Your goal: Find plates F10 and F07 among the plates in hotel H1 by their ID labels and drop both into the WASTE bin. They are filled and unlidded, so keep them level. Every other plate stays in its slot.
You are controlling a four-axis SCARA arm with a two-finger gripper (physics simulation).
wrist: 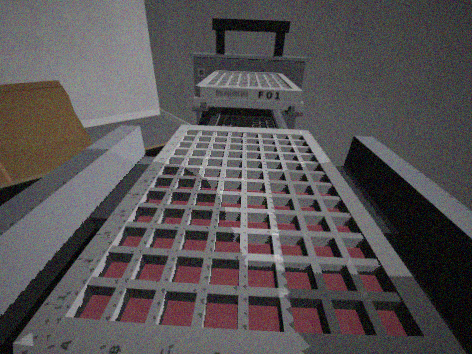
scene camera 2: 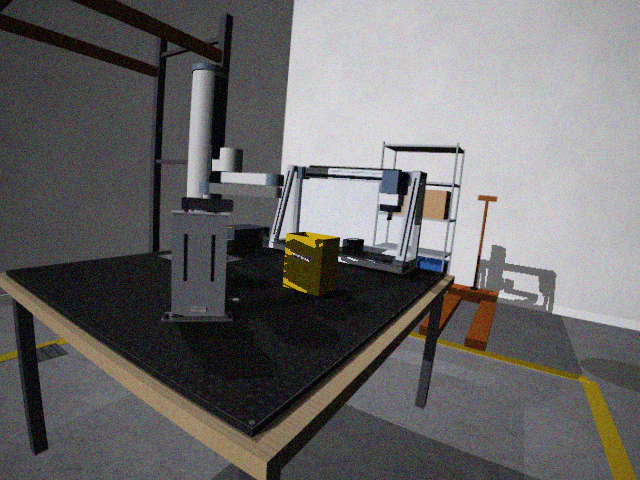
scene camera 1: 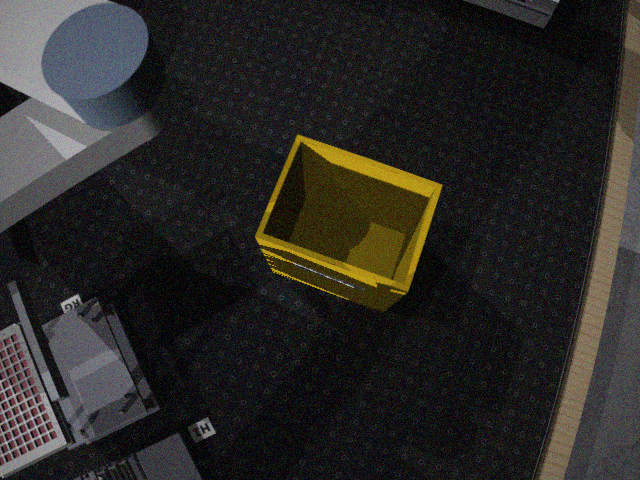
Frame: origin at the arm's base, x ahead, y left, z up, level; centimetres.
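Where they show: gripper, fingertip midpoint: (wrist: 244,150) (scene camera 1: 14,422).
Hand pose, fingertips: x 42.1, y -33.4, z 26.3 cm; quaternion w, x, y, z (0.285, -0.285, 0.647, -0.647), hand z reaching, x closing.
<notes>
After its pixels a point has its place.
My gripper (wrist: 244,150) @[x 42.1, y -33.4, z 26.3 cm] is shut on a plate with red-filled wells (wrist: 232,225) @[x 39.1, y -30.1, z 25.7 cm] (scene camera 1: 23,397) @[x 42.0, y -30.9, z 26.1 cm], one finger along each long side. The plate looks level and unlidded; its ID label does not show. Hotel H1 (wrist: 250,61) @[x 56.7, y -47.3, z 29.0 cm] stands beyond it in the wrist view, with plate F01 (wrist: 250,91) @[x 47.5, y -38.7, z 27.7 cm] in an upper slot. Part of a grey top shows beside the H1 tag (scene camera 1: 201,429) @[x 54.7, y -31.7, z 1.3 cm] at the bottom left in scene camera 1. The yellow WASTE bin (scene camera 1: 367,164) @[x 64.7, y 2.7, z 21.1 cm] (scene camera 2: 310,266) @[x 68.2, y -8.6, z 11.2 cm] stands upright, away from the held plate; no plate shows inside it. In scene camera 2 the gripper is hidden. No F10 label is readable.
A grey stand (scene camera 1: 98,374) @[x 40.7, y -29.2, z 7.3 cm] with the RG tag (scene camera 1: 71,303) @[x 30.4, y -22.6, z 1.3 cm] is close beside the held plate. The arm (scene camera 1: 62,165) @[x 43.7, y -11.1, z 37.1 cm] (scene camera 2: 242,178) @[x 30.7, y -5.8, z 40.1 cm] extends above the table. A gantry machine (scene camera 2: 418,206) @[x 85.0, y 60.9, z 34.2 cm] stands behind the bin. A brown box (wrist: 40,130) shows at the left in the wrist view.
</notes>
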